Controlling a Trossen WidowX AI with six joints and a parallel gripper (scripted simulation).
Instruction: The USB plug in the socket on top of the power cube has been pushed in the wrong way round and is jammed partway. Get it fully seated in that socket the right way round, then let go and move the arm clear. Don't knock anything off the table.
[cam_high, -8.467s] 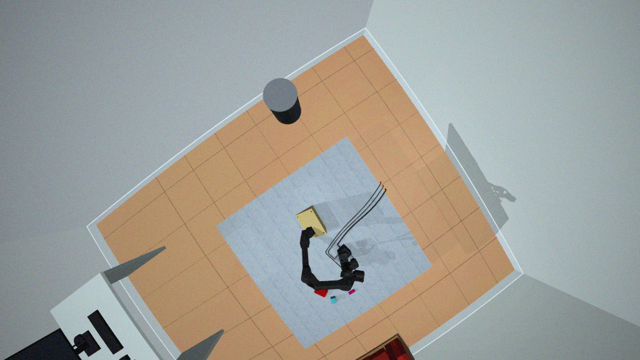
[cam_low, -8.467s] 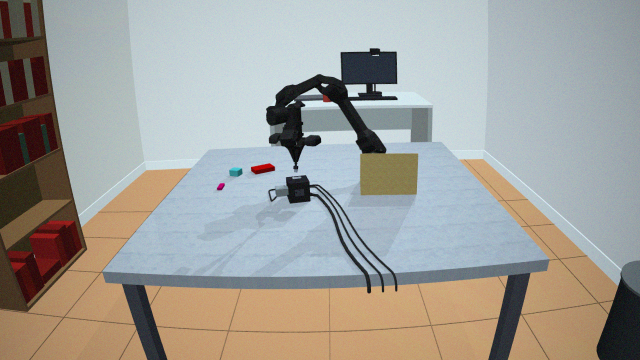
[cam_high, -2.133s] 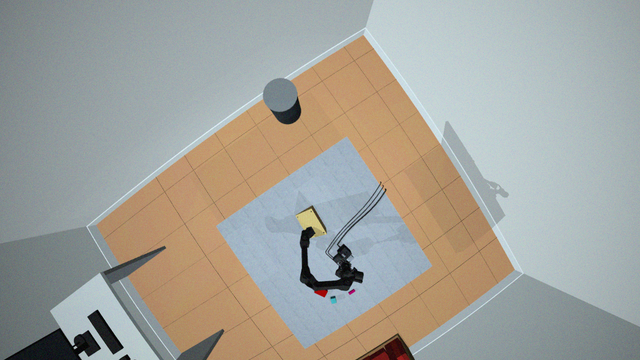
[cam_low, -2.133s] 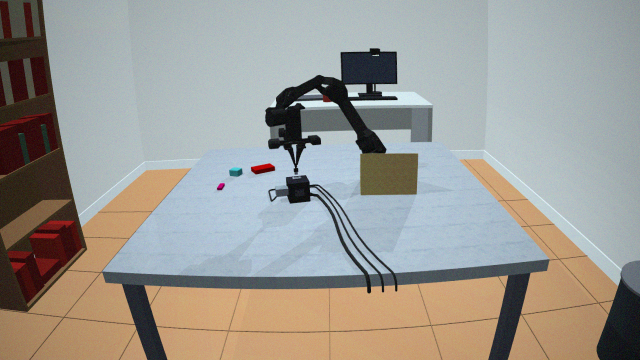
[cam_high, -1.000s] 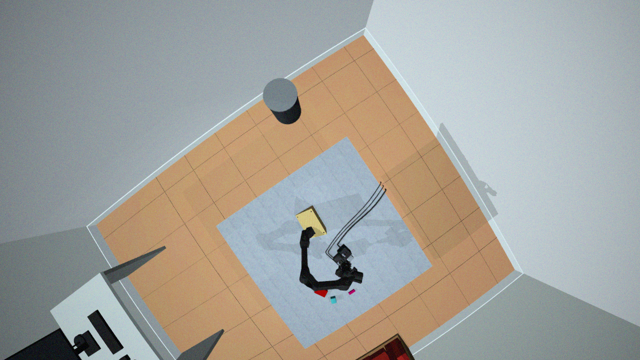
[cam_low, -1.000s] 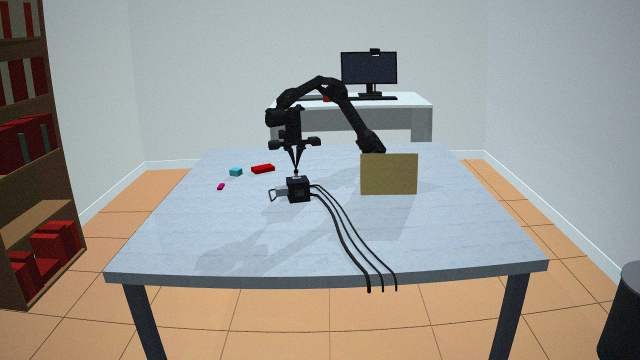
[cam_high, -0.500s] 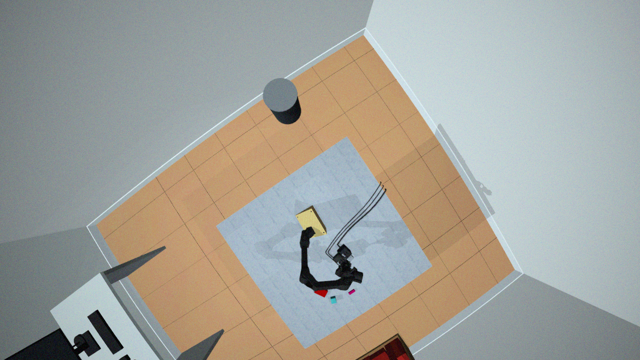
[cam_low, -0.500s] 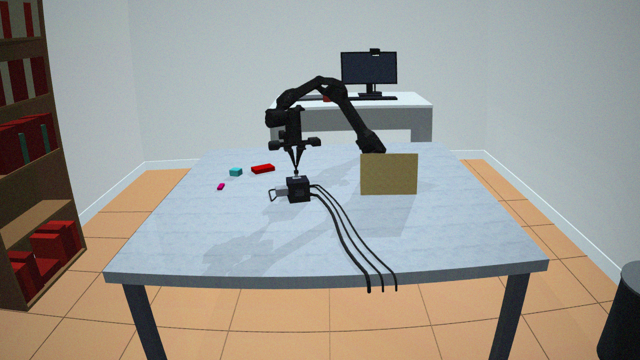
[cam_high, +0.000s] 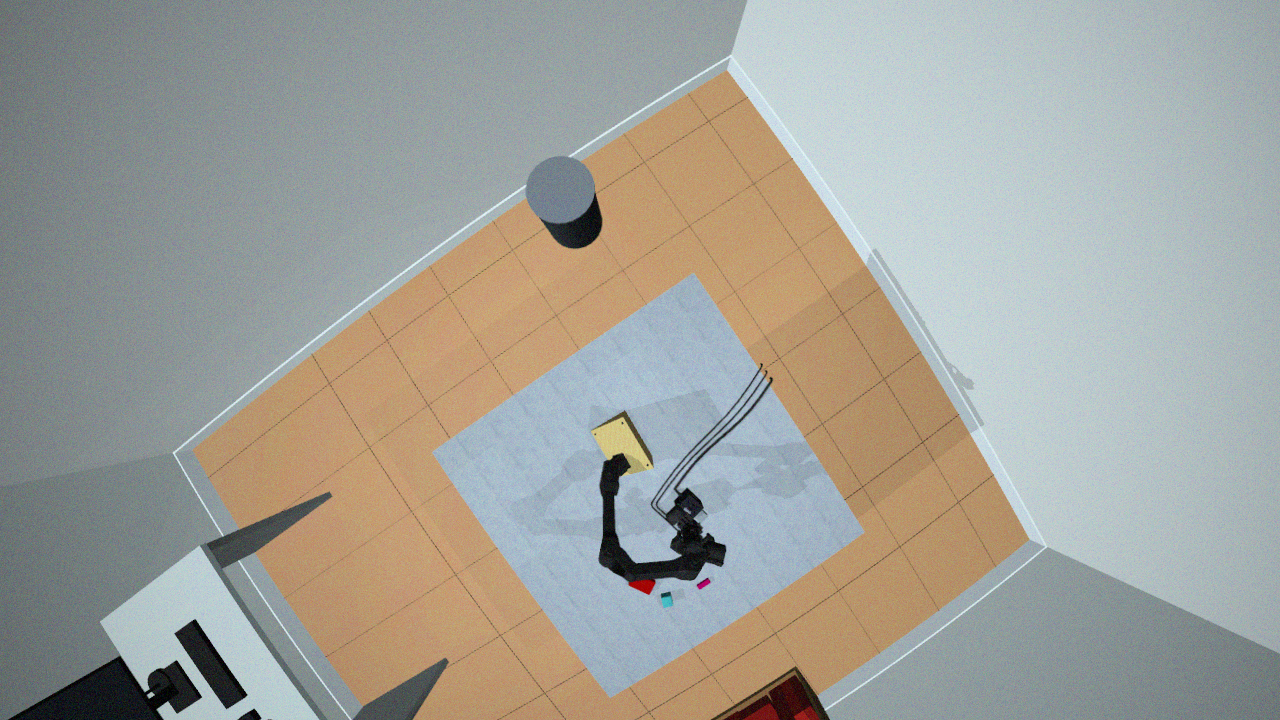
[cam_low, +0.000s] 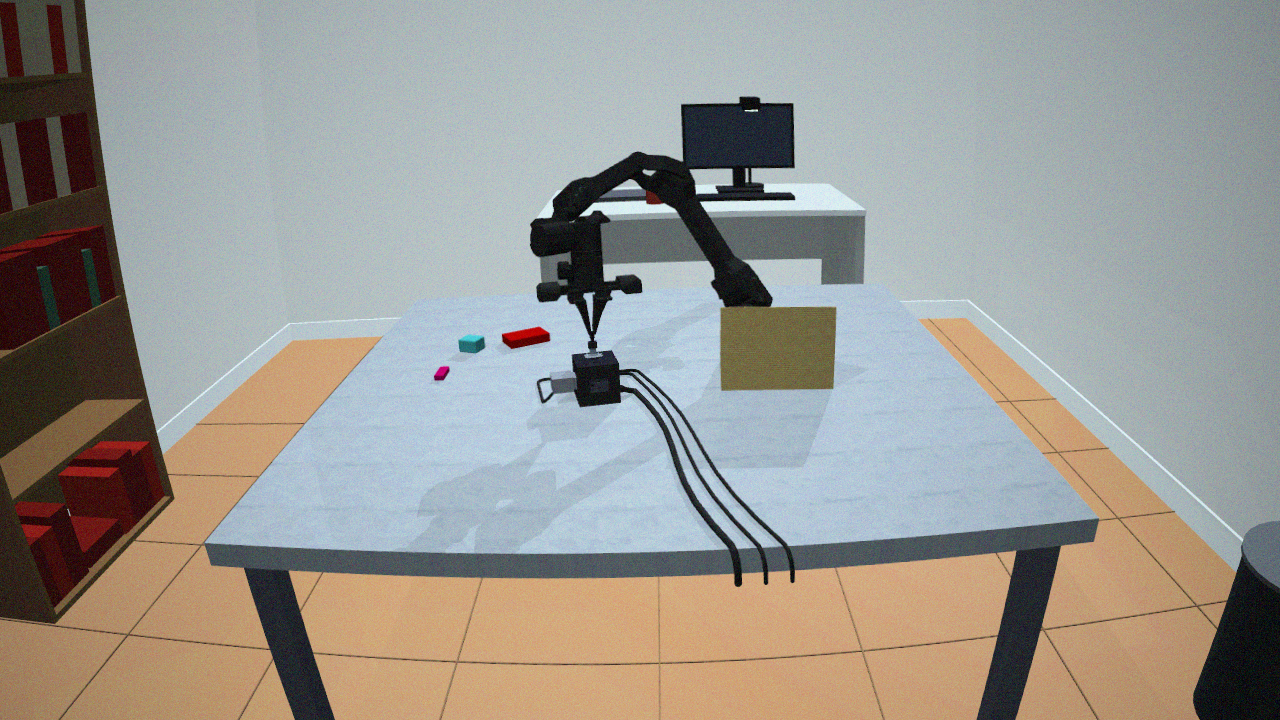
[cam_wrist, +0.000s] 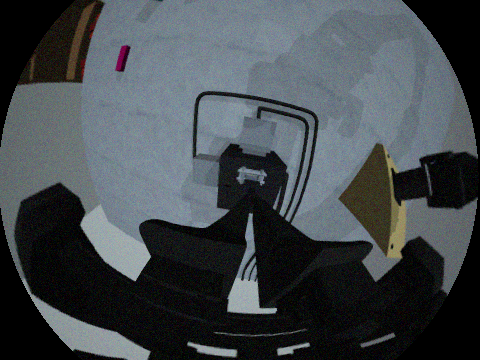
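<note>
My gripper tip is now 2 cm above the USB plug. Round my gripper tip: red block: 32 cm to the right, 20 cm ahead, 11 cm below; magenta piece: 34 cm ahead, 11 cm below, 10 cm to the right; cyan cube: 31 cm ahead, 26 cm to the right, 10 cm below.
</note>
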